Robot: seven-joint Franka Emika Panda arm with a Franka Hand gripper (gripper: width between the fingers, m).
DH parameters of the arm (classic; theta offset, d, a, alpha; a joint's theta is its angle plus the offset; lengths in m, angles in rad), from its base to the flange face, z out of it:
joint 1: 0 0.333 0 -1.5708
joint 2: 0 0 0 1.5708
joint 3: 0 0.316 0.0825 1.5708
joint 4: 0 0 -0.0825 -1.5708
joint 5: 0 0.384 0 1.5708
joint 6: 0 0 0.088 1.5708
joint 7: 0 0.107 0 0
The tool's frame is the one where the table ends.
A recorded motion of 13 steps. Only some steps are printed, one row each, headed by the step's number.
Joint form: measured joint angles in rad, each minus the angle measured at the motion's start. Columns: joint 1, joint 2, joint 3, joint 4, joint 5, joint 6, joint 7.
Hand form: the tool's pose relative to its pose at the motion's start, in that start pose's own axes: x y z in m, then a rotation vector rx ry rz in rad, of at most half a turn. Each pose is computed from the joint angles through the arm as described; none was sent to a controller.
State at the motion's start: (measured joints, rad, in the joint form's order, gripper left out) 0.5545 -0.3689 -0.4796 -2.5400 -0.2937 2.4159 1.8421
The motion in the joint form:
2: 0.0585 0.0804 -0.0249 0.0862 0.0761 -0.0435 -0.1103
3: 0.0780 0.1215 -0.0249 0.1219 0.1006 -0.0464 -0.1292
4: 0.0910 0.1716 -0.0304 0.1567 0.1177 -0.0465 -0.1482
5: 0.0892 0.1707 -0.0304 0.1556 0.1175 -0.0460 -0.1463
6: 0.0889 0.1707 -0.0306 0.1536 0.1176 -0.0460 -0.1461
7: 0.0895 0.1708 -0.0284 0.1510 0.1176 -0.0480 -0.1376
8: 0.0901 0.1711 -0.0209 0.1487 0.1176 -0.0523 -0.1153
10: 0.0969 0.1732 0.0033 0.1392 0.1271 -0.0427 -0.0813
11: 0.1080 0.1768 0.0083 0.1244 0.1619 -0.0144 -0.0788
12: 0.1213 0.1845 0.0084 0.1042 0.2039 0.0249 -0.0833
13: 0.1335 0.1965 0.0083 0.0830 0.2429 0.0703 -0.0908
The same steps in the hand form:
2: -0.0141 -0.0223 0.0037 -0.0417 -0.0176 -0.0815
3: -0.0242 -0.0323 0.0067 -0.0471 -0.0179 -0.1010
4: -0.0296 -0.0423 0.0143 -0.0576 -0.0075 -0.1160
5: -0.0287 -0.0421 0.0144 -0.0575 -0.0075 -0.1125
6: -0.0285 -0.0414 0.0152 -0.0595 -0.0074 -0.1120
7: -0.0299 -0.0402 0.0162 -0.0639 -0.0068 -0.1067
8: -0.0337 -0.0384 0.0171 -0.0697 -0.0052 -0.0928
10: -0.0491 -0.0341 0.0192 -0.0699 -0.0122 -0.0838
11: -0.0580 -0.0303 0.0235 -0.0651 -0.0395 -0.0727
12: -0.0655 -0.0256 0.0309 -0.0600 -0.0697 -0.0597
13: -0.0720 -0.0208 0.0398 -0.0525 -0.0946 -0.0492

